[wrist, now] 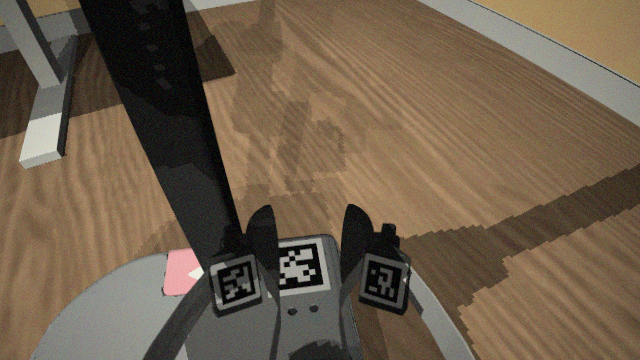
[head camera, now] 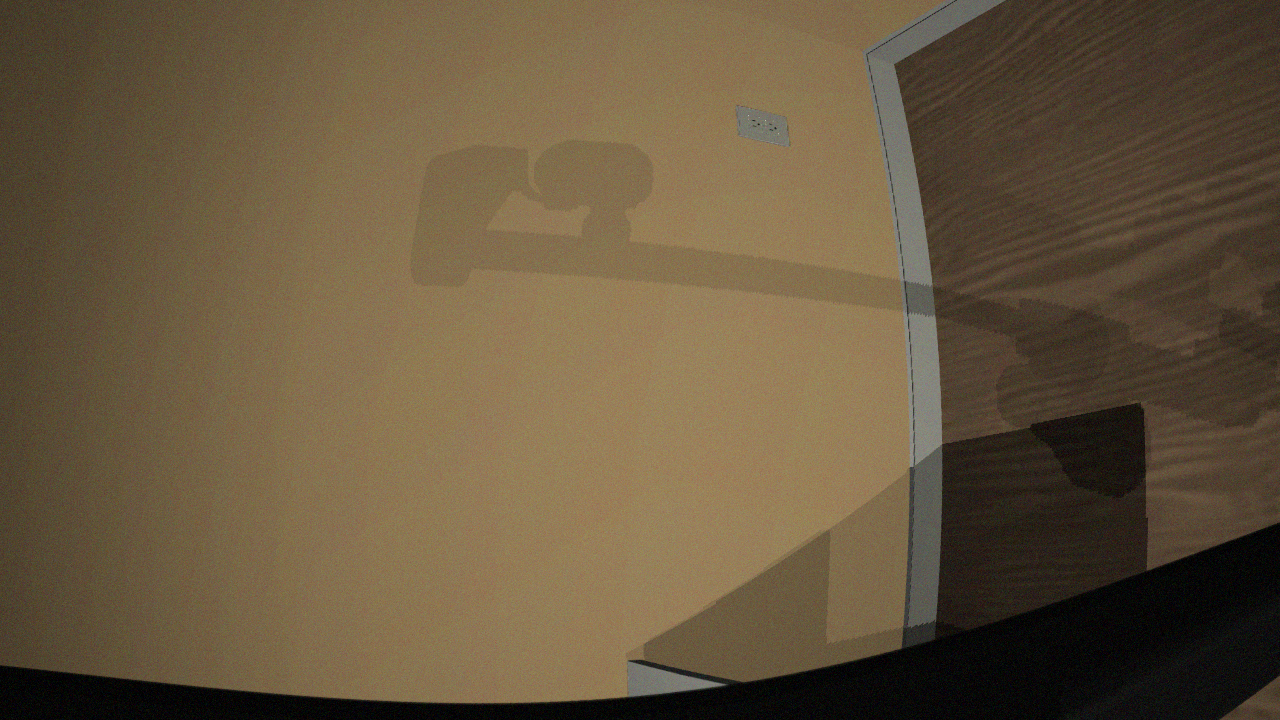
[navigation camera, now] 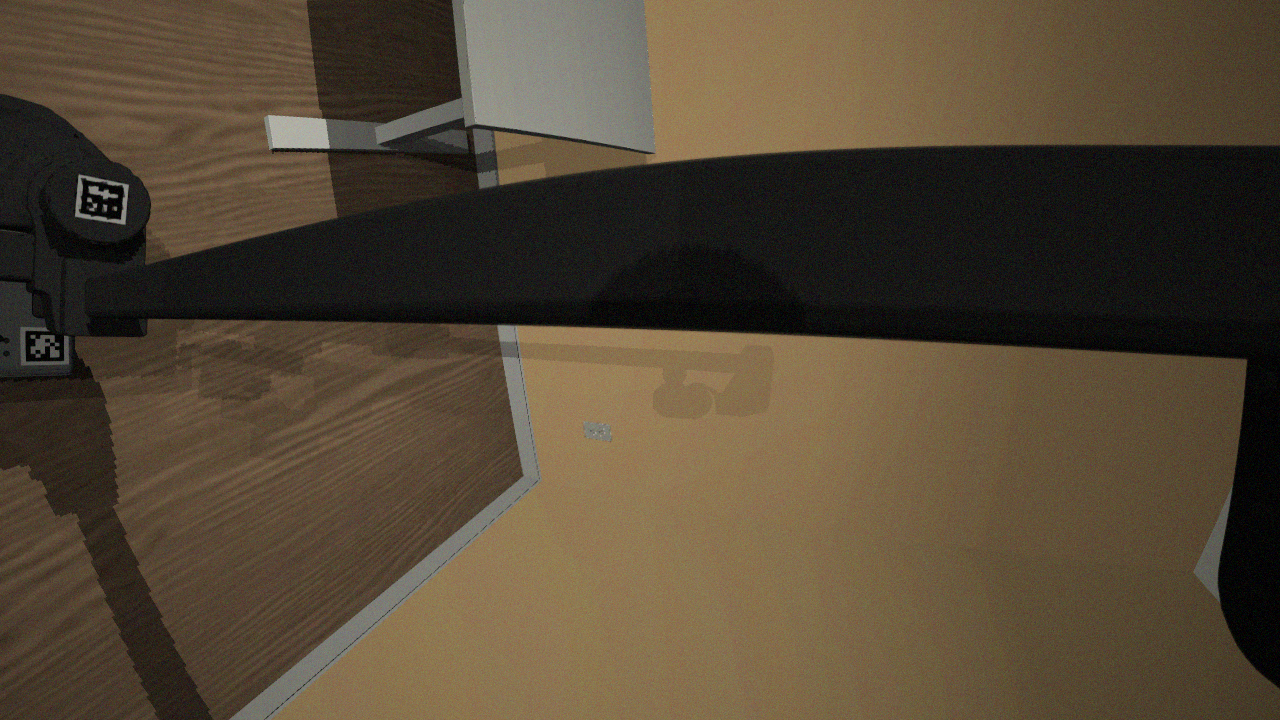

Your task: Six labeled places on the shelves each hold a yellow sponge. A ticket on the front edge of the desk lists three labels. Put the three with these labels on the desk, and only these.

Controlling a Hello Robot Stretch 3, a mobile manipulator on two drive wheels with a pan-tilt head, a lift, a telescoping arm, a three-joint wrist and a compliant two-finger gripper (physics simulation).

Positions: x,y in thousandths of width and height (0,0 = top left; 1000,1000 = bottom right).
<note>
I see my gripper (wrist: 485,643) and a grey desk (navigation camera: 455,109).
</note>
